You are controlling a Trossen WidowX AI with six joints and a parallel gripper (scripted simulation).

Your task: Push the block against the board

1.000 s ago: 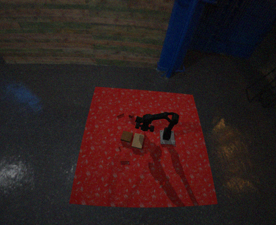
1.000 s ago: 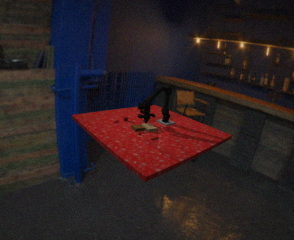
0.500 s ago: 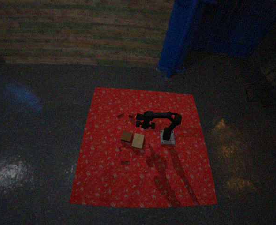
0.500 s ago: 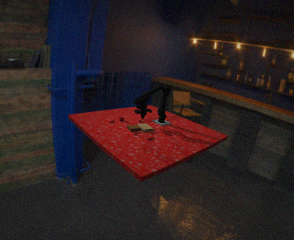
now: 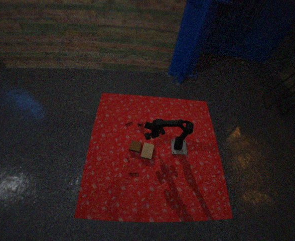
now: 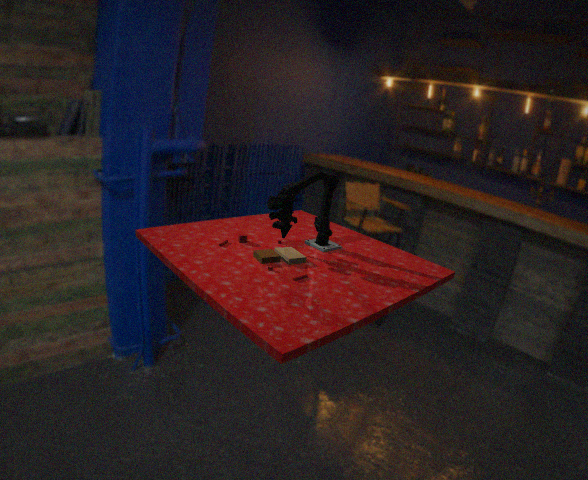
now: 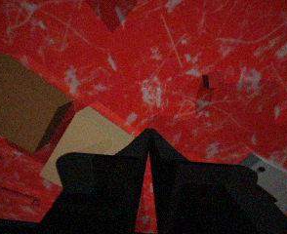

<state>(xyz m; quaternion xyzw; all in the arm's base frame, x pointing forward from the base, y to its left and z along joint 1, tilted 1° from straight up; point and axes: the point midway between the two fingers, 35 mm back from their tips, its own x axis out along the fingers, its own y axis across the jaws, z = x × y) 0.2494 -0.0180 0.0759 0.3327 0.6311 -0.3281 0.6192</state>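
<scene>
The tan board lies 3 cm ahead of my gripper tip, 12 cm to the left of it and 5 cm below it. The rest, counted from my gripper tip: brown square block (15 cm ahead, 10 cm to the left, 5 cm below).
</scene>
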